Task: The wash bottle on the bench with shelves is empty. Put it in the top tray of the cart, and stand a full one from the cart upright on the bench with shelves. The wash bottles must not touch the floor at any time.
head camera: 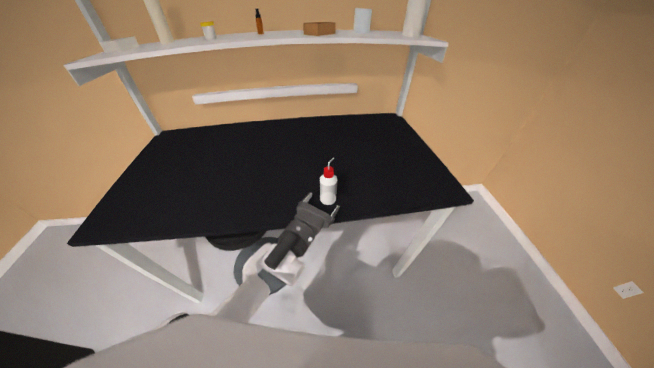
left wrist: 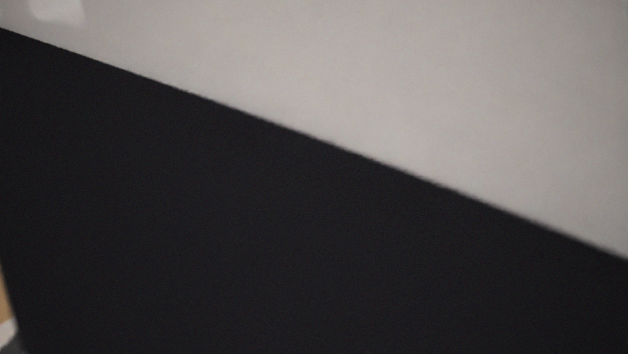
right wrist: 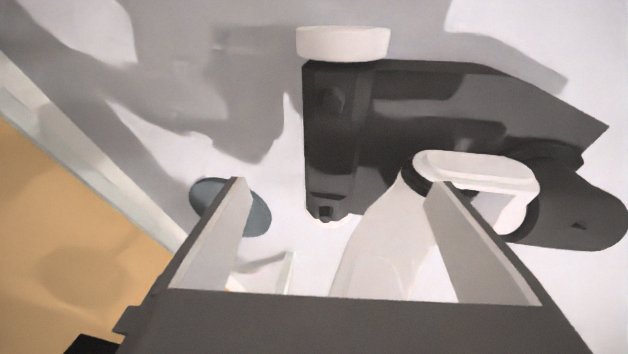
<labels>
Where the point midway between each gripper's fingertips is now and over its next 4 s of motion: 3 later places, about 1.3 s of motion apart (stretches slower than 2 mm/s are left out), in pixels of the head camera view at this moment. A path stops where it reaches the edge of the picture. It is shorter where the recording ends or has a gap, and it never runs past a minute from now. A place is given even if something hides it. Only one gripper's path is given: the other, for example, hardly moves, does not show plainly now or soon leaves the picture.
My left gripper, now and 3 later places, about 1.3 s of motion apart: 324, 200; 326, 187; 320, 222; 306, 309
</labels>
